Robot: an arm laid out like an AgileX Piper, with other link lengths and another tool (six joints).
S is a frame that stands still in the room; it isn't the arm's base.
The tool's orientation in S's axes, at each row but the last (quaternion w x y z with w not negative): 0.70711 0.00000 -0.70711 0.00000; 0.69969 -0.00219 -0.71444 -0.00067; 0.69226 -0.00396 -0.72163 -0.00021; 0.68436 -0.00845 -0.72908 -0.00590; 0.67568 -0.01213 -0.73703 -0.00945; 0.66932 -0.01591 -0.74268 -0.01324
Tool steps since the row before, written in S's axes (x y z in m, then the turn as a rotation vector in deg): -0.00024 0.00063 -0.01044 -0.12 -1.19 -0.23; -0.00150 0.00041 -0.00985 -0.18 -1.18 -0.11; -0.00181 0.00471 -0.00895 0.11 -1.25 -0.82; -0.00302 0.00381 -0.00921 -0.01 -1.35 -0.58; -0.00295 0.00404 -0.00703 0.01 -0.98 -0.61; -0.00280 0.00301 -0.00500 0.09 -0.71 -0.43
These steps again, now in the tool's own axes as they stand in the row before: -0.01044 0.00063 0.00024 -0.23 -1.19 0.12; -0.00982 0.00042 0.00171 -0.11 -1.18 0.18; -0.00884 0.00475 0.00221 -0.83 -1.25 -0.08; -0.00898 0.00377 0.00367 -0.58 -1.35 0.02; -0.00673 0.00396 0.00367 -0.61 -0.98 0.01; -0.00467 0.00290 0.00342 -0.44 -0.70 -0.07
